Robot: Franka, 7 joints.
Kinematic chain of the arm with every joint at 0, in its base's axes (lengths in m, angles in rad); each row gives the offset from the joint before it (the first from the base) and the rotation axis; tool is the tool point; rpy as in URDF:
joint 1: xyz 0 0 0.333 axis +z
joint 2: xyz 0 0 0 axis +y
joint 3: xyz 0 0 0.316 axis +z
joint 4: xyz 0.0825 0 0 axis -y
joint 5: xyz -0.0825 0 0.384 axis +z
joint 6: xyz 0 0 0 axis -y
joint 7: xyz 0.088 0 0 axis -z
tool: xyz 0 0 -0.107 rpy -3.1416 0 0
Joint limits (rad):
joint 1: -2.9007..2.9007
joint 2: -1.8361..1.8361
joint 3: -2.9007..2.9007
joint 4: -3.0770..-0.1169
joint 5: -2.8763..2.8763
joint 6: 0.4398..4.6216
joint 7: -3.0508..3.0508
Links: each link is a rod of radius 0.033 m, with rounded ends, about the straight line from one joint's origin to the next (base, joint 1, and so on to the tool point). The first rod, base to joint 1, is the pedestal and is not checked.
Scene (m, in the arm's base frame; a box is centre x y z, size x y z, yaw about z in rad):
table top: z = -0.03
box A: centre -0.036 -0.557 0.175 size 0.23 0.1 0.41 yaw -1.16
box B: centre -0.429 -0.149 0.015 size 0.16 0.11 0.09 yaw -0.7
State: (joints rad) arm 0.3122 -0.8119 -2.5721 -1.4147 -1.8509 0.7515 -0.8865
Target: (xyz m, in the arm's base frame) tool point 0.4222 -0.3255 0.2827
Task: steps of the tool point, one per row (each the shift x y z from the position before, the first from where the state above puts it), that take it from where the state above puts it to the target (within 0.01 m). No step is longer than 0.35 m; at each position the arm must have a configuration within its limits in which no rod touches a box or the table.
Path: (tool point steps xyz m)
1: 0.2418 -0.2006 0.0795
2: 0.3067 -0.0436 0.0653
3: 0.1716 0.0088 -0.0941
4: 0.1628 0.0816 -0.0759
5: 0.1238 0.1411 -0.0521

